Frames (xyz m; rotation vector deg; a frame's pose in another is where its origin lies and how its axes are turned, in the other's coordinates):
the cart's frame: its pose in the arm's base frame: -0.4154 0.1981 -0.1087 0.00 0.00 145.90
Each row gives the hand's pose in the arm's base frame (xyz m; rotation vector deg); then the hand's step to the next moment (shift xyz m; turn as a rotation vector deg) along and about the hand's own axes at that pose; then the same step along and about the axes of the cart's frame.
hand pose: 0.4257 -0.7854 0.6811 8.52 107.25 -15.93
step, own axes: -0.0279 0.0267 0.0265 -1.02 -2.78 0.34
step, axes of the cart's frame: -0.0217 -0.0385 0.0156 -1.50 2.28 1.19
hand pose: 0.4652 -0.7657 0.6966 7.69 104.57 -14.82
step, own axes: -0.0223 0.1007 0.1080 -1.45 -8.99 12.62
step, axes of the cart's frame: -0.0672 -0.1324 -0.0161 -15.01 4.02 -0.79
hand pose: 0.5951 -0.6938 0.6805 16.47 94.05 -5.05
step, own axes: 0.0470 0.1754 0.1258 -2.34 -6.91 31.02
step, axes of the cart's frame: -0.0508 -0.2115 -0.0383 -31.53 -4.37 -1.42
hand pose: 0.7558 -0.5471 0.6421 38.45 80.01 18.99
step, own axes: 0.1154 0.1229 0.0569 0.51 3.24 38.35
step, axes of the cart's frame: 0.0047 -0.1773 -0.0146 -34.88 -16.04 2.75
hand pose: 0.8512 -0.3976 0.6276 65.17 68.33 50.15
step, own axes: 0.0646 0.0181 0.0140 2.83 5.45 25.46
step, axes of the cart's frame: 0.0131 -0.0673 0.0018 -21.93 -13.62 4.42
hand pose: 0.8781 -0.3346 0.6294 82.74 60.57 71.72
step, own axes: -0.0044 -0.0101 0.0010 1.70 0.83 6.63
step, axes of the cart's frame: -0.0014 0.0018 -0.0108 -5.19 -4.47 0.77
